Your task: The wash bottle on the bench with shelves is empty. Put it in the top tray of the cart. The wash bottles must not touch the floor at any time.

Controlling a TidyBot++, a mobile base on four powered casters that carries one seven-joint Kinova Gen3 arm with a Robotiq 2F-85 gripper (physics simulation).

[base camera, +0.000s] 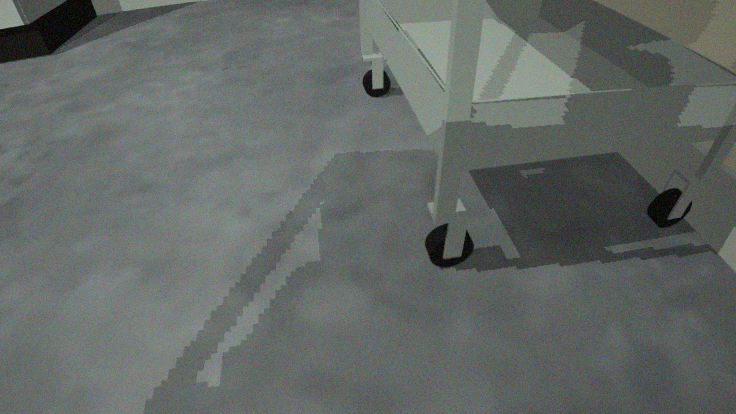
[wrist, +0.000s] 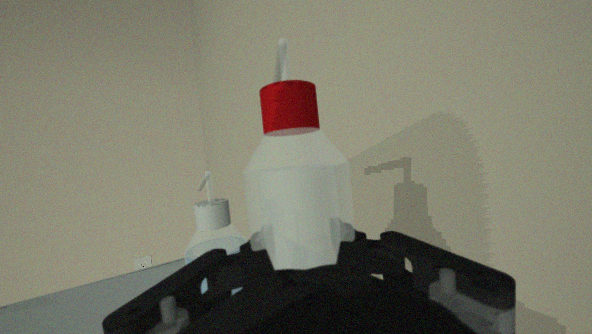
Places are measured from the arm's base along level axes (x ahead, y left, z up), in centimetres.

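Where they show: gripper, fingertip midpoint: (wrist: 302, 233).
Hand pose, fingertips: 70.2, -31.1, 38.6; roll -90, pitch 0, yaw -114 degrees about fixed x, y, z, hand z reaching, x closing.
Note:
After its pixels a point has its place, as x, y, z.
A white wash bottle with a red cap (wrist: 290, 107) @[65.2, -28.9, 46.9] stands nearly upright between my fingers in the wrist view. My gripper (wrist: 302, 233) @[70.2, -31.1, 38.6] is shut on its body. The cart (base camera: 459, 66) @[39.1, -7.3, -15.9] shows in part at the upper right of the base camera view: a corner post, a lower tray and black wheels. Its top tray does not show in the base camera view. A second wash bottle with a whitish cap (wrist: 212, 214) @[76.2, -25.1, 40.1] stands behind and to the left of the held one in the wrist view, its lower part hidden by the gripper.
A grey-blue surface (wrist: 75, 300) @[83.8, -10.8, 32.1] shows at the lower left of the wrist view; I cannot tell whether it is the cart's top tray. A wall outlet (wrist: 143, 262) @[174.3, 4.9, 3.5] is on the wall behind it. A dark base (base camera: 48, 30) @[127.4, 90.8, -33.8] stands at the upper left of the base camera view.

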